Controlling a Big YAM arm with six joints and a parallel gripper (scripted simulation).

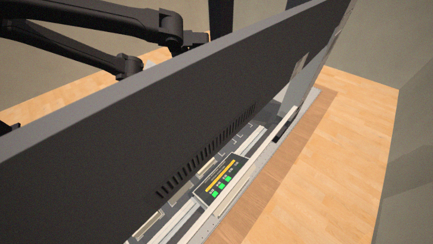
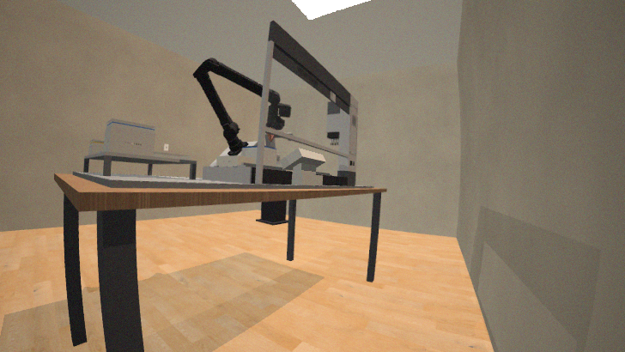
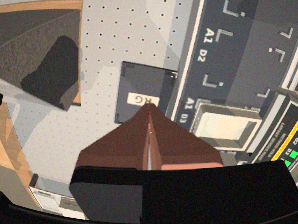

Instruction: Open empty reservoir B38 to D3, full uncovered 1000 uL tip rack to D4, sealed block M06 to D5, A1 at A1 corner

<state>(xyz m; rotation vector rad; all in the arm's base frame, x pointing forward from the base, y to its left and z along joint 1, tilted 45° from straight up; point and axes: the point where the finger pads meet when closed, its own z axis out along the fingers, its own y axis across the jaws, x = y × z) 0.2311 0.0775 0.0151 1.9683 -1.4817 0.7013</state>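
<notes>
My gripper is now 16 cm past the green key, 24 cm to the right of it and 15 cm above it. From my hand the other things lie so: regrip nest rg: 2 cm ahead, 13 cm to the right, 23 cm below; rg label: 2 cm ahead, 13 cm to the right, 22 cm below; cream one-well reservoir: 18 cm ahead, 11 cm to the right, 17 cm below.
</notes>
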